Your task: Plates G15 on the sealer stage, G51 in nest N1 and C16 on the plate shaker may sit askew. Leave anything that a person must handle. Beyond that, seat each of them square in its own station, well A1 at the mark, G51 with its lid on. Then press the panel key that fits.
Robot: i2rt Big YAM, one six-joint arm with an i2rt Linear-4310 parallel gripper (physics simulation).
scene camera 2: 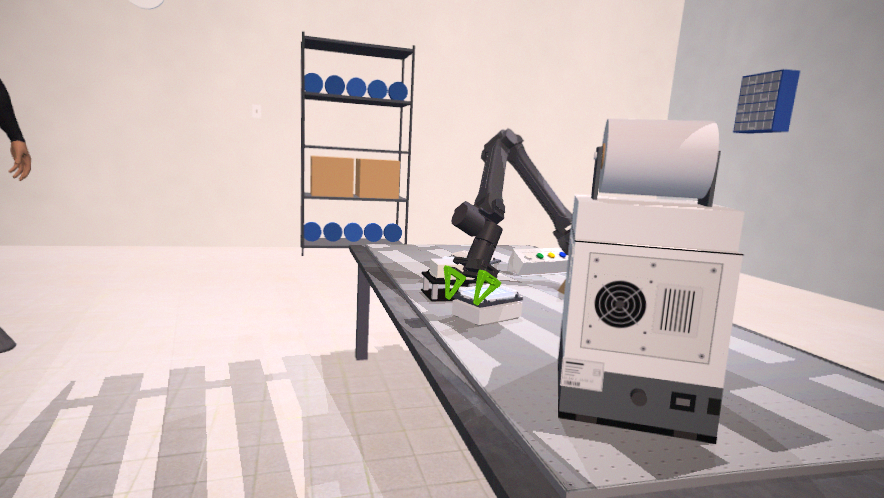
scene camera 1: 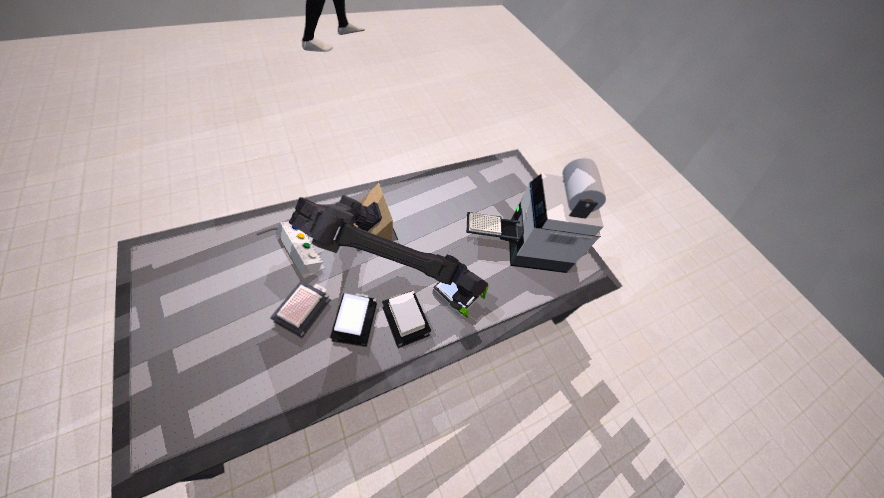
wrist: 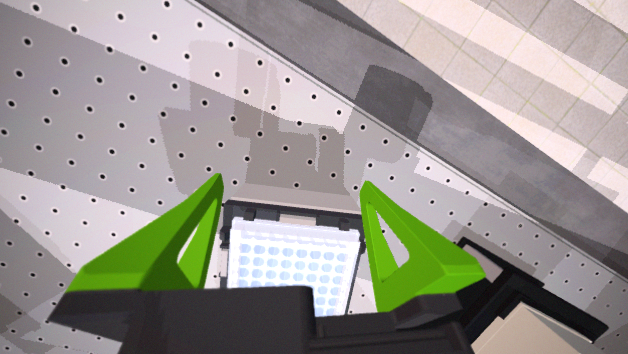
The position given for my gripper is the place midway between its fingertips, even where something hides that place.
Scene:
My gripper (scene camera 2: 460, 301) is open, with nothing in its grasp. Also in view: a pale blue well plate (wrist: 262, 252).

